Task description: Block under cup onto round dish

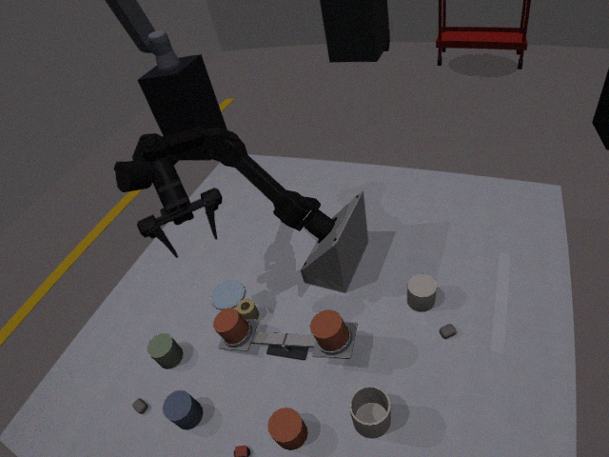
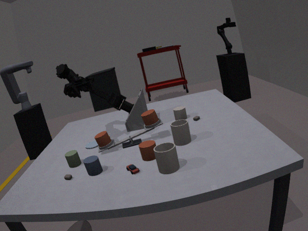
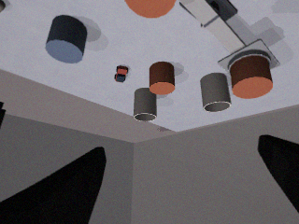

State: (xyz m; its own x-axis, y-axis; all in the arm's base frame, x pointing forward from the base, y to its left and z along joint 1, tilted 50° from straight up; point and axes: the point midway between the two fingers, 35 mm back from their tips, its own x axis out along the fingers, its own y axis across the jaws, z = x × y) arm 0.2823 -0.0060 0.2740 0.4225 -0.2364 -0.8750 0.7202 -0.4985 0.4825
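Right now the grey block is 50 mm ahead of my gripper tip, 20 mm to the left of it and 250 mm below it. Also, from my gripper tip: pale blue round dish (70 mm behind, 70 mm to the right, 290 mm below); then blue cup (290 mm ahead, 20 mm to the right, 260 mm below); then yellowish ring (20 mm behind, 20 mm to the left, 270 mm below).
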